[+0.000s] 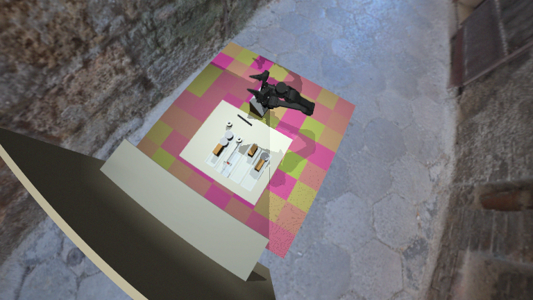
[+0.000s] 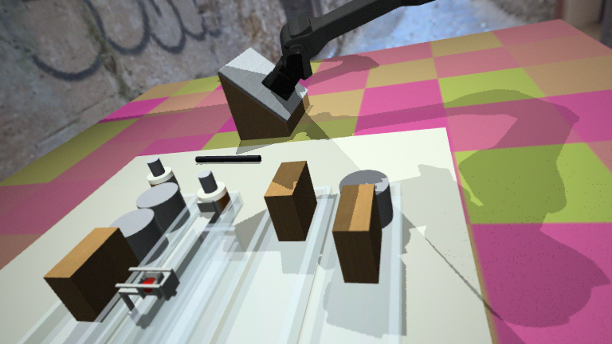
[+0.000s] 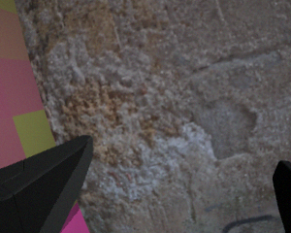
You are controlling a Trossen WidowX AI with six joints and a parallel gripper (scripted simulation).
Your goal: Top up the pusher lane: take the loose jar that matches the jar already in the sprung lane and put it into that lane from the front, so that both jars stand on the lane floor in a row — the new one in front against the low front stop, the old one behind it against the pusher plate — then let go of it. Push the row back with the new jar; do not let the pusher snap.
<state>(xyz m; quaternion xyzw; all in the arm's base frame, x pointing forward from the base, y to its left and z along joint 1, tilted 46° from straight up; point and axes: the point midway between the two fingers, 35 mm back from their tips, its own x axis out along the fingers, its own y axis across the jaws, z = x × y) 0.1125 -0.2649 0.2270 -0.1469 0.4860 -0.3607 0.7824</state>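
The black rod lies 5 cm ahead of my gripper tip, 1 cm to the right of it and 42 cm below it. Round my gripper tip: clear sprung lane 36 cm ahead, 8 cm to the left, 40 cm below; then red mark 39 cm ahead, 9 cm to the left, 35 cm below.
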